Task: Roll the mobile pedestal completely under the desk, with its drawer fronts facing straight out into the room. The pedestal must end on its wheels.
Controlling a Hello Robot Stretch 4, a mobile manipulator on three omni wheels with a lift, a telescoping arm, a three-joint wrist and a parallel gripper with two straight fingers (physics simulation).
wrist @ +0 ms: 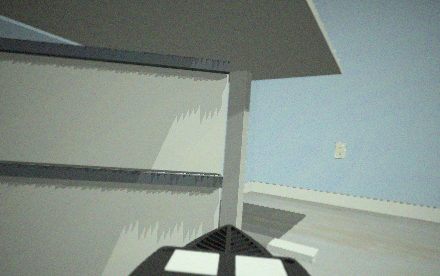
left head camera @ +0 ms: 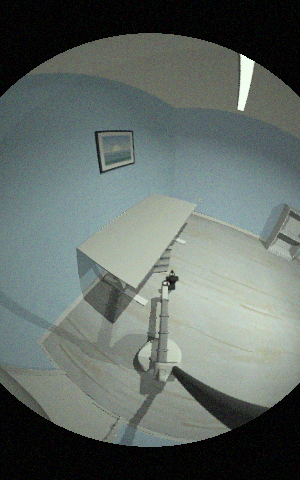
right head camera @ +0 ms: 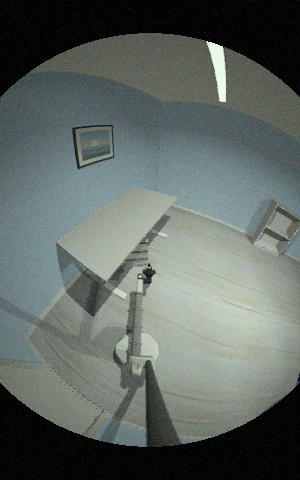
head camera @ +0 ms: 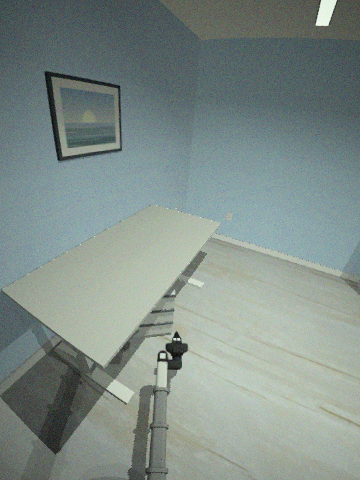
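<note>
The mobile pedestal (head camera: 162,318) (left head camera: 162,262) (right head camera: 140,255) (wrist: 100,110) has pale drawer fronts with dark horizontal strips. It looks upright, partly beneath the desk (head camera: 115,280) (left head camera: 140,235) (right head camera: 117,227) (wrist: 200,30). Its front shows past the desk's long room-side edge in the head views. The desktop hides its rear, and its wheels do not show. My gripper (head camera: 176,335) (left head camera: 172,273) (right head camera: 149,266) (wrist: 227,244) is shut and empty, low and close in front of the drawer fronts, toward their right end in the wrist view. I cannot tell whether it touches them.
A desk leg (wrist: 237,150) stands right of the pedestal in the wrist view. Its white foot (head camera: 193,282) (wrist: 295,249) reaches into the room. The desk's near foot (head camera: 120,391) lies left of my arm (head camera: 159,425). A shelf unit (left head camera: 277,227) (right head camera: 264,222) stands by the far wall.
</note>
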